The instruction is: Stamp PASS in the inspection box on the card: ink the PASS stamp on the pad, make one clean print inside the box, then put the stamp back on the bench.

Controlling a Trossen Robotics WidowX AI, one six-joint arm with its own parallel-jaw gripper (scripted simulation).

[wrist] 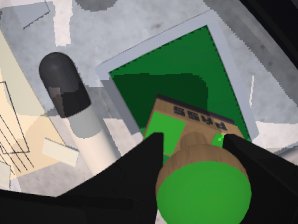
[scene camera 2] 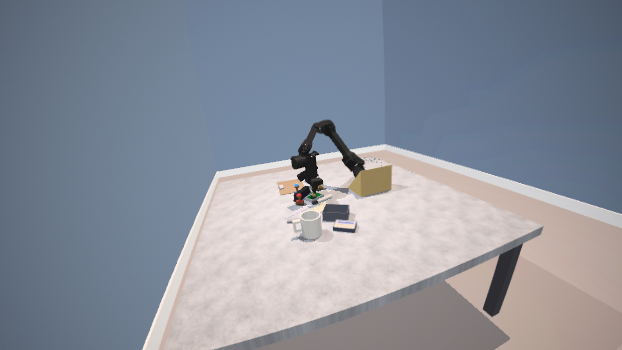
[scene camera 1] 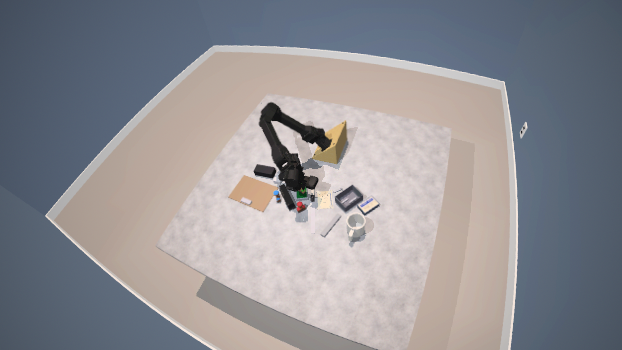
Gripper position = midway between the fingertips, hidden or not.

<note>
In view: the gripper (wrist: 193, 143), a brown board (scene camera 1: 256, 194) and a dark-capped marker (wrist: 61, 79).
The wrist view misses the brown board: it is out of frame.
</note>
